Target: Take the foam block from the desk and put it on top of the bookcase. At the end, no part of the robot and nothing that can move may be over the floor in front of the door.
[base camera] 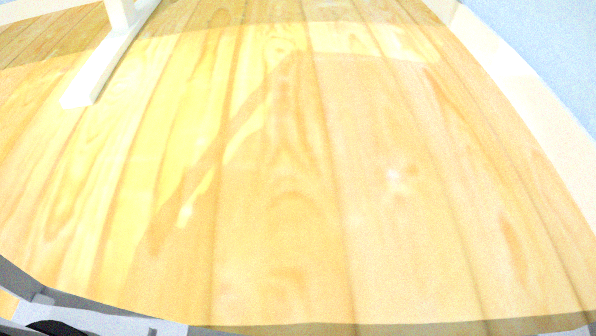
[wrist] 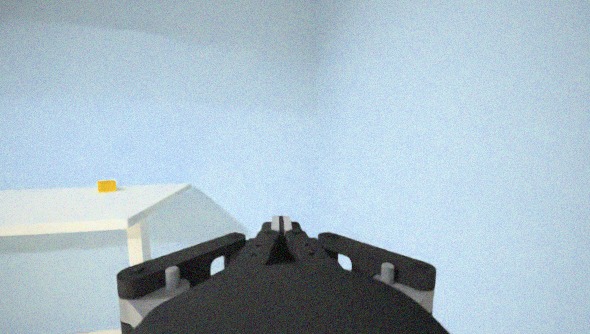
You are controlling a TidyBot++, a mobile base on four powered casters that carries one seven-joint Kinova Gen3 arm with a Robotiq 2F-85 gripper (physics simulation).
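Frame: origin at the arm's base, x up, y ahead, z left, level; millimetres.
Where they show: gripper, fingertip midpoint: [wrist: 280, 227].
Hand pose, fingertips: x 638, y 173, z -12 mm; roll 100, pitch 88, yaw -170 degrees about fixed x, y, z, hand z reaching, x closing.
Note:
After its pixels a point has its place.
The yellow-orange foam block [wrist: 107, 186] {y 983, x 578, z 757 mm} sits on the white desk [wrist: 65, 210] {y 621, x 554, z 604 mm} near its far edge, at the left of the wrist view. In the base camera view, a white foot of the desk [base camera: 107, 62] {y 660, x -371, z 484 mm} stands on the floor at the upper left. My gripper [wrist: 280, 227] {y 173, x 638, z -12 mm} is shut, with its fingertips together and nothing between them. It is apart from the block and the desk, to the right of the desk's end in the wrist view. The bookcase and the door do not show in either view.
Light blue walls [wrist: 450, 150] {y 477, x 703, z -427 mm} meet in a corner behind and to the right of the desk. In the base camera view, a white baseboard [base camera: 520, 75] {y 629, x -332, z -390 mm} runs along the wall at the right. The wooden floor [base camera: 300, 200] {y 353, x -397, z 19 mm} stretches in front of the base, with shadows across it.

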